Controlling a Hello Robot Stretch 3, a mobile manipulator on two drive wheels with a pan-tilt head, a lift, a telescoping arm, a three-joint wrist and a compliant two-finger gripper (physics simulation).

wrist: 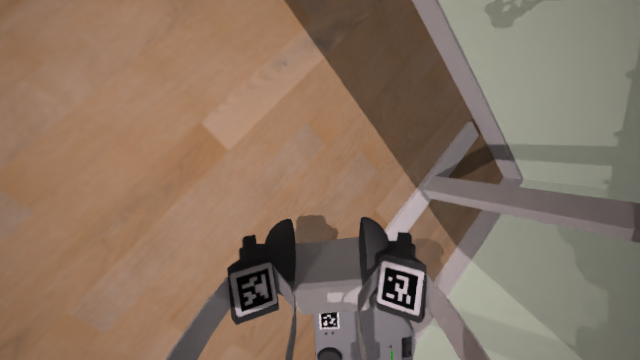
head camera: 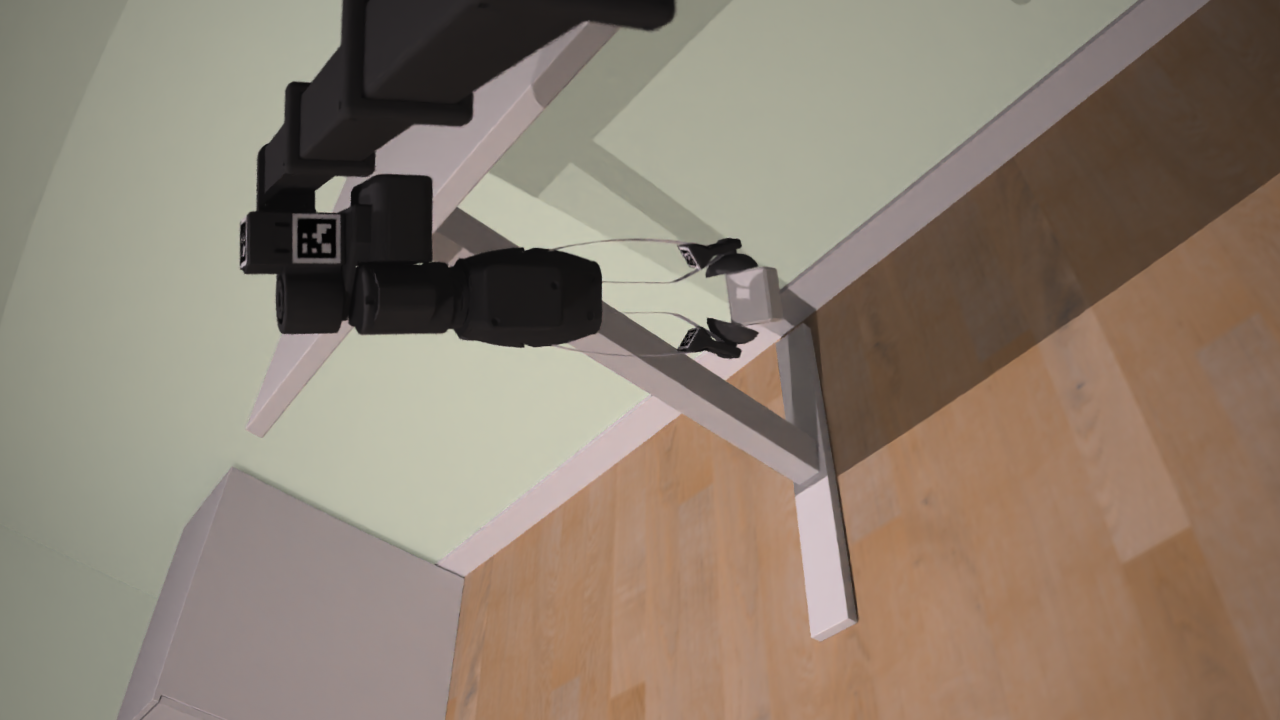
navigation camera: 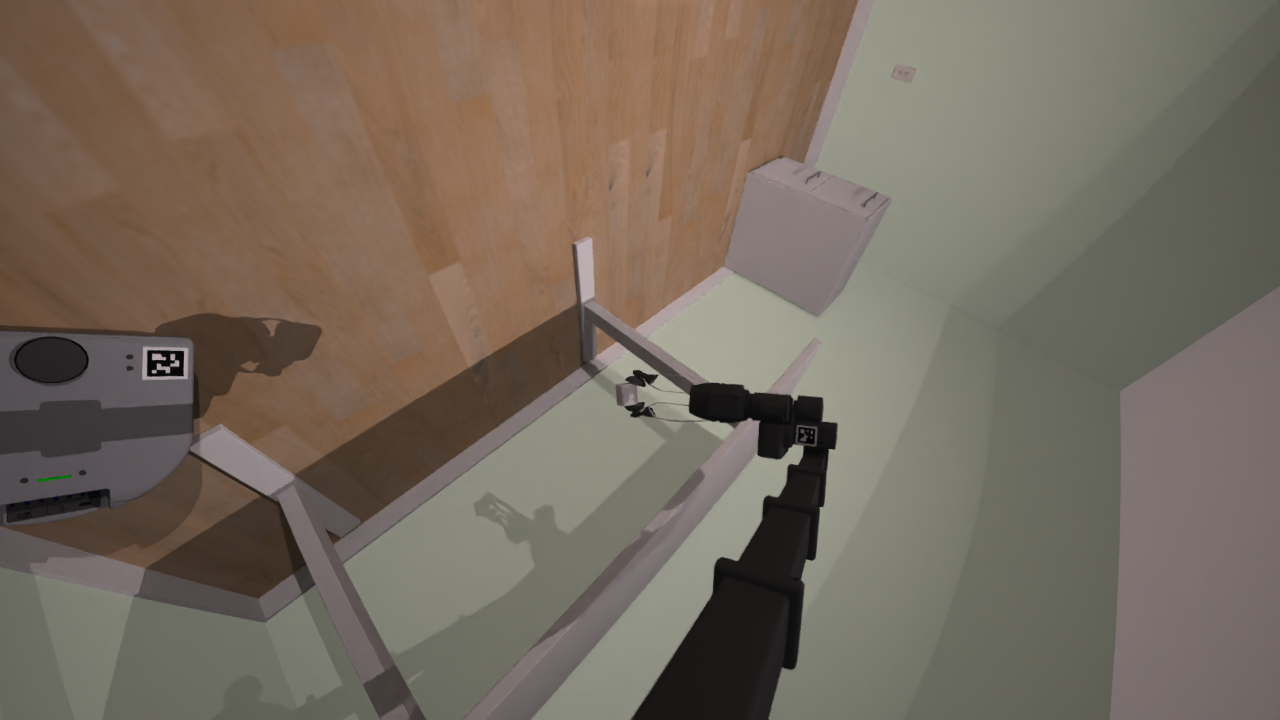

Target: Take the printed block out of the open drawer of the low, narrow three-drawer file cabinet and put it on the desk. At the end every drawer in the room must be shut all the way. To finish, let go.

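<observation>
A small light-grey block [head camera: 753, 297] [navigation camera: 625, 394] [wrist: 327, 270] sits between the two fingertips, with a finger on each side. My gripper [head camera: 732, 298] [navigation camera: 637, 394] [wrist: 326, 242] is shut on it. The white desk [head camera: 512, 116] [navigation camera: 617, 582] is seen nearly edge-on. The wrist and gripper body overlap its edge in the head and navigation views, and the block shows outside the top's outline, in front of the wall and desk leg. A pale cabinet [head camera: 313, 608] [navigation camera: 796, 241] stands beyond the desk's far end; two handles show and its visible fronts look flush. Its third drawer, if any, is hidden.
The desk's far leg [head camera: 698, 380] [navigation camera: 644, 340] [wrist: 540, 205] slants behind the gripper to a foot on the wooden floor. The near leg [navigation camera: 313, 555] stands by my base [navigation camera: 98, 420]. The green wall runs behind the desk. My extended arm [navigation camera: 751, 591] crosses above the desk.
</observation>
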